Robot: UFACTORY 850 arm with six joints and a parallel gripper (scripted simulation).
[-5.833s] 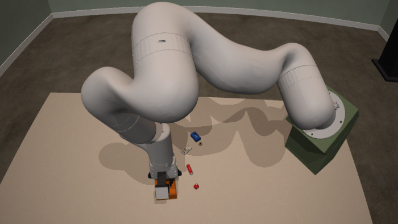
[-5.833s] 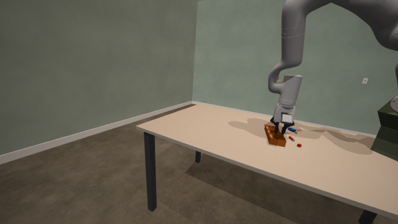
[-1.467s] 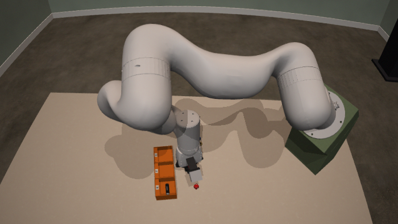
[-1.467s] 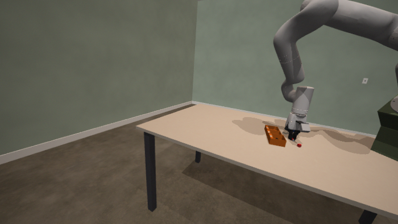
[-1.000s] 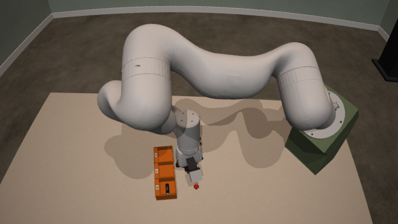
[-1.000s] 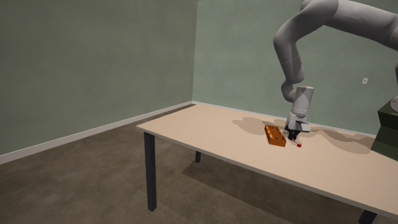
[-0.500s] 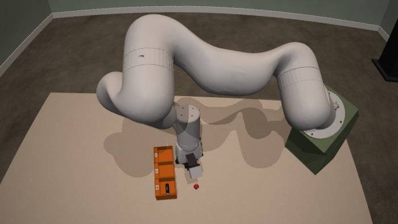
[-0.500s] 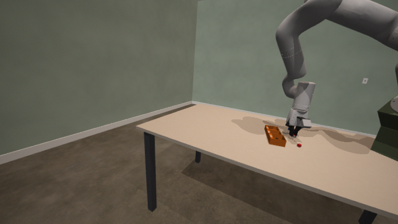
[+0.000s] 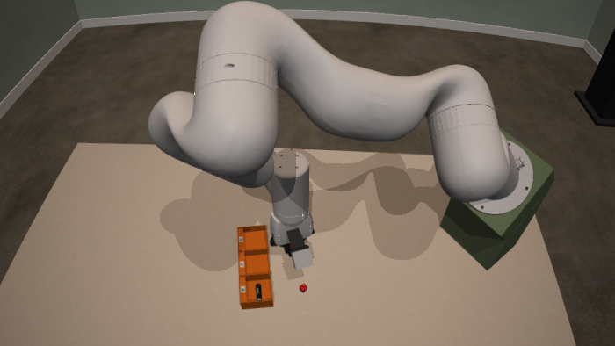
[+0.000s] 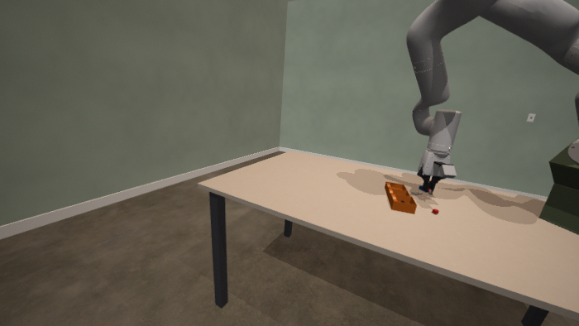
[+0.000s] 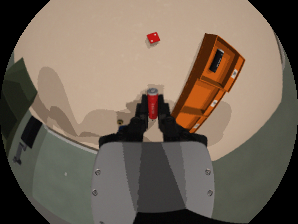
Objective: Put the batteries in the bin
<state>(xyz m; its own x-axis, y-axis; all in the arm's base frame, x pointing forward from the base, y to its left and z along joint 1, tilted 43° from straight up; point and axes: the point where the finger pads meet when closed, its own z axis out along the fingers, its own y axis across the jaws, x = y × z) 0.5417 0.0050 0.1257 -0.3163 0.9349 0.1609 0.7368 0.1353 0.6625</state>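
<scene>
The black battery lies 9 cm ahead of my hand, 11 cm to the left of it and 7 cm below it. From my hand the other things lie so: orange bin (11 cm ahead, 2 cm to the left, 6 cm below); then red cylindrical battery (2 cm below); then small red block (3 cm behind, 8 cm to the left, 7 cm below).
</scene>
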